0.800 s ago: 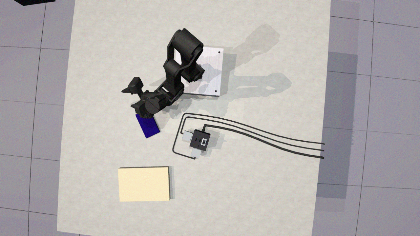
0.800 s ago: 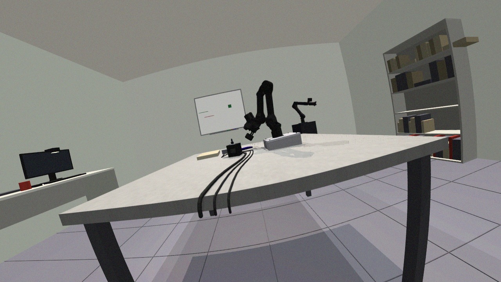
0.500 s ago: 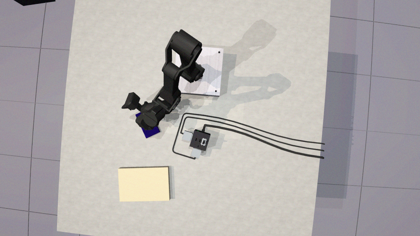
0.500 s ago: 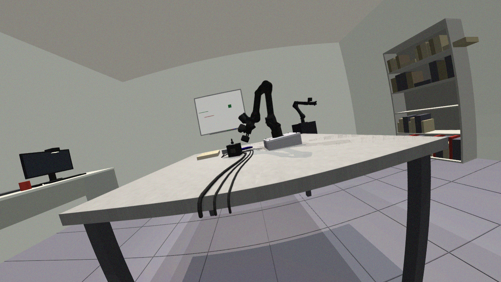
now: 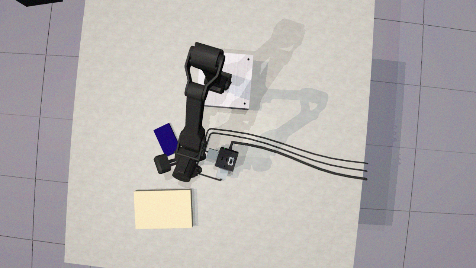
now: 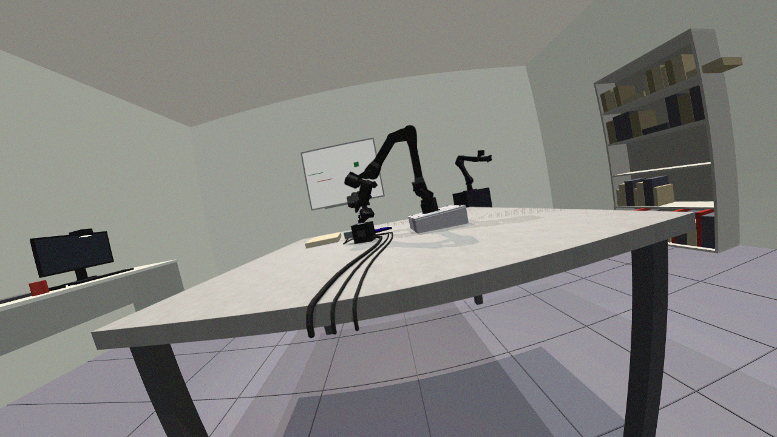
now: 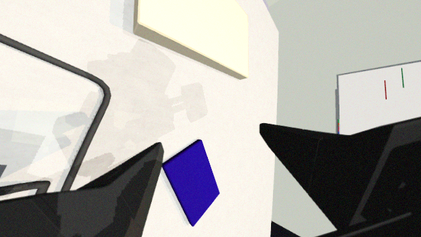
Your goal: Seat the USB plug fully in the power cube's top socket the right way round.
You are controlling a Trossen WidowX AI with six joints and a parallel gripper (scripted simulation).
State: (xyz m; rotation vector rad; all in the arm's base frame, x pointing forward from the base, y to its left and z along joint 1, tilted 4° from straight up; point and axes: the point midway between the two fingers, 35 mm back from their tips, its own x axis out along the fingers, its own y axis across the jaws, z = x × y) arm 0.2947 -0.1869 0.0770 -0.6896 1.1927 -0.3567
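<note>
Right now the USB plug is 22 cm to the left of my gripper tip and 1 cm ahead of it. From my gripper tip the other things lie so: USB socket 22 cm to the left, 2 cm below, 1 cm ahead; flat blue object 9 cm below, 9 cm behind, 4 cm to the right; pad 20 cm ahead, 9 cm to the right, 8 cm below.
</note>
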